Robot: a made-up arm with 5 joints.
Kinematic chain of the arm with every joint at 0, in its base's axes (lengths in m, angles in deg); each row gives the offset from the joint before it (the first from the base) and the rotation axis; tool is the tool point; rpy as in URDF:
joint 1: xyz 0.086 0 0.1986 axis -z
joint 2: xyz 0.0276 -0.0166 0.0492 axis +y
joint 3: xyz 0.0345 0 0.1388 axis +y
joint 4: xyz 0.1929 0 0.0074 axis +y
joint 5: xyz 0.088 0.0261 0 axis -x
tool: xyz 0 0 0 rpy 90 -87.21 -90
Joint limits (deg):
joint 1: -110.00..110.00
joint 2: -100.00..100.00
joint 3: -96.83..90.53
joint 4: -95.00..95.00
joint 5: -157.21..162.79
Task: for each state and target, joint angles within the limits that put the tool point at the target. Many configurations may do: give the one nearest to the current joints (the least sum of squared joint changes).
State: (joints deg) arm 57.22 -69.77 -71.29 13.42 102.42
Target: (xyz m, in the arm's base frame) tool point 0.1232 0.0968 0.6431
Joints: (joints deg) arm 105.77 -44.91 -59.84 14.10 102.42
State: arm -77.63 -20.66 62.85 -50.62 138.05
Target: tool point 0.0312 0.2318 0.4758
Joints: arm -101.02 -27.82 24.51 -50.06 138.05
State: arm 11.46 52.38 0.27 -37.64 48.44
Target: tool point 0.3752 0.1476 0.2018
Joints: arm -25.36 24.16 29.21 -48.07 48.44
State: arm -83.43 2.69 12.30 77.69 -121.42
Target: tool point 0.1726 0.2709 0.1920
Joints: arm -70.36 22.45 5.19 64.02 -121.42
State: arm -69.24 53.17 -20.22 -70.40 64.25
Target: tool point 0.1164 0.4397 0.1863
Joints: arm -84.81 76.49 -54.91 -23.97 64.25
